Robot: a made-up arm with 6 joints.
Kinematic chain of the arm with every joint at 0, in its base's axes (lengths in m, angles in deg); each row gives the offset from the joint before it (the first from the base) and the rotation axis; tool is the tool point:
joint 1: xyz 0 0 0.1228 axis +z
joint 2: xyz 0 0.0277 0 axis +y
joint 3: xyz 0 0 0.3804 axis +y
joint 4: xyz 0 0 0.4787 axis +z
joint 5: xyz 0 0 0 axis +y
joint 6: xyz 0 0 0.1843 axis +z
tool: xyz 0 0 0
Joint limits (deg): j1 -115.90..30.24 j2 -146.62..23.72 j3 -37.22..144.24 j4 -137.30..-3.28 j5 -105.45..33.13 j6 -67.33..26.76
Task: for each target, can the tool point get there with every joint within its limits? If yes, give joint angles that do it. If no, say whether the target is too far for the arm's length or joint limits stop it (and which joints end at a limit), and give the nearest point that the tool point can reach.
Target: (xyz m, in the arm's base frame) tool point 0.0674 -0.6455 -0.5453
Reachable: no: joint limits stop it (at a limit: joint 2) | nearest point 0.0461 -0.4417 -0.1251 | short by 0.467 m
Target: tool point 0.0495 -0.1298 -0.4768
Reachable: no: joint limits stop it (at a limit: joint 1, joint 2, joint 3, joint 5) | nearest point 0.0687 -0.0235 -0.6120 | short by 0.173 m
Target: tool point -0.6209 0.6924 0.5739
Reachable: yes | joints -42.65 -66.58 7.13 -60.18 -22.38 -58.16
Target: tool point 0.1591 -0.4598 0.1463
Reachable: yes | joints -83.11 -9.72 129.59 -115.57 -26.84 8.77
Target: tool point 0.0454 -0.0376 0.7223
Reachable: yes | joints -61.42 -76.18 114.37 -16.97 6.15 -42.18
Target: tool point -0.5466 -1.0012 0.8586
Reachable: no: too far | nearest point -0.3339 -0.6921 0.7128 | short by 0.403 m
